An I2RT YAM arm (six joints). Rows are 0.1 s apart.
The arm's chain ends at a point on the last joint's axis. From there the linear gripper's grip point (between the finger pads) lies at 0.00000 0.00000 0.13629 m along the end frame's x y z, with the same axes.
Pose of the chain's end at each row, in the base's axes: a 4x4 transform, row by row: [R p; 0 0 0 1], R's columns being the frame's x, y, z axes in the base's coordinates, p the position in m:
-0.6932 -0.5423 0.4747 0.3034; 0.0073 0.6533 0.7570 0.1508; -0.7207 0.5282 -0.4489 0.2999; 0 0 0 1
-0.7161 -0.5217 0.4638 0.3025; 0.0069 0.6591 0.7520 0.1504; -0.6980 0.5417 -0.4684 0.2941; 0 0 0 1
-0.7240 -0.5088 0.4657 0.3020; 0.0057 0.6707 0.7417 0.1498; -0.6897 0.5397 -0.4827 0.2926; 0 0 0 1
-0.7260 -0.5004 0.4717 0.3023; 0.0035 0.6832 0.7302 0.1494; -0.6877 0.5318 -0.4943 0.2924; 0 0 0 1
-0.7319 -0.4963 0.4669 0.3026; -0.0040 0.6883 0.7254 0.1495; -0.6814 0.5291 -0.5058 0.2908; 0 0 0 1
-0.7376 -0.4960 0.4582 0.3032; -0.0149 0.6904 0.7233 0.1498; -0.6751 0.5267 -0.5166 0.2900; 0 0 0 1
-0.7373 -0.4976 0.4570 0.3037; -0.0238 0.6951 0.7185 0.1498; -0.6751 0.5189 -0.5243 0.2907; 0 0 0 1
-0.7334 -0.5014 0.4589 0.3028; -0.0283 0.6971 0.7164 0.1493; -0.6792 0.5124 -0.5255 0.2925; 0 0 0 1
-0.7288 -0.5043 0.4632 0.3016; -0.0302 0.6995 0.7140 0.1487; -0.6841 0.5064 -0.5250 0.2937; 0 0 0 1
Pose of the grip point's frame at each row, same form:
-0.6932 -0.5423 0.4747 0.3681; 0.0073 0.6533 0.7570 0.2540; -0.7207 0.5282 -0.4489 0.2387; 0 0 0 1
-0.7161 -0.5217 0.4638 0.3657; 0.0069 0.6591 0.7520 0.2529; -0.6980 0.5417 -0.4684 0.2303; 0 0 0 1
-0.7240 -0.5088 0.4657 0.3655; 0.0057 0.6707 0.7417 0.2509; -0.6897 0.5397 -0.4827 0.2268; 0 0 0 1
-0.7260 -0.5004 0.4717 0.3666; 0.0035 0.6832 0.7302 0.2489; -0.6877 0.5318 -0.4943 0.2250; 0 0 0 1
-0.7319 -0.4963 0.4669 0.3662; -0.0040 0.6883 0.7254 0.2484; -0.6814 0.5291 -0.5058 0.2219; 0 0 0 1
-0.7376 -0.4960 0.4582 0.3656; -0.0149 0.6904 0.7233 0.2484; -0.6751 0.5267 -0.5166 0.2196; 0 0 0 1
-0.7373 -0.4976 0.4570 0.3660; -0.0238 0.6951 0.7185 0.2477; -0.6751 0.5189 -0.5243 0.2192; 0 0 0 1
-0.7334 -0.5014 0.4589 0.3653; -0.0283 0.6971 0.7164 0.2469; -0.6792 0.5124 -0.5255 0.2209; 0 0 0 1
-0.7288 -0.5043 0.4632 0.3647; -0.0302 0.6995 0.7140 0.2460; -0.6841 0.5064 -0.5250 0.2221; 0 0 0 1

